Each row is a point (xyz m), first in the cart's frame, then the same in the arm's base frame.
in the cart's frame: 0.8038 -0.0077 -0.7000
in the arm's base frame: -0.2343 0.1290 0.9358
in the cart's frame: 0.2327 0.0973 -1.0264
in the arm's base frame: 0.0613 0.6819 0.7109
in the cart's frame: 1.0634 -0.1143 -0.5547
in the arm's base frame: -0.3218 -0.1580 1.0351
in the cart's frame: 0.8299 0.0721 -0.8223
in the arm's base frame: -0.2396 0.2345 1.0399
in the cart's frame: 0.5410 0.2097 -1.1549
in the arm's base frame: -0.0657 0.6621 1.0391
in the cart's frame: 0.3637 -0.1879 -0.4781
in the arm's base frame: -0.0583 0.1232 0.4415
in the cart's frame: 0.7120 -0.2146 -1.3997
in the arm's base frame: 0.3303 0.4398 1.2900
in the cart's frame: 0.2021 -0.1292 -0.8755
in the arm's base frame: 0.1657 0.4696 0.5730
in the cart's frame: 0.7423 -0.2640 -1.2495
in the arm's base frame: 0.2774 0.3079 1.2143
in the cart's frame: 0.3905 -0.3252 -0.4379
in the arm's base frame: 0.0162 -0.0008 0.4252
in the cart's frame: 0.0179 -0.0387 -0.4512
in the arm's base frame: -0.0649 0.3861 0.1705
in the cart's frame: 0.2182 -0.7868 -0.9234
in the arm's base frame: 0.6908 0.0707 0.5607
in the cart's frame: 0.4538 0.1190 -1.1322
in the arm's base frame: 0.0227 0.6380 0.9499
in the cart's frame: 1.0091 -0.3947 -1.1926
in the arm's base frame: 0.2531 0.0515 1.3730
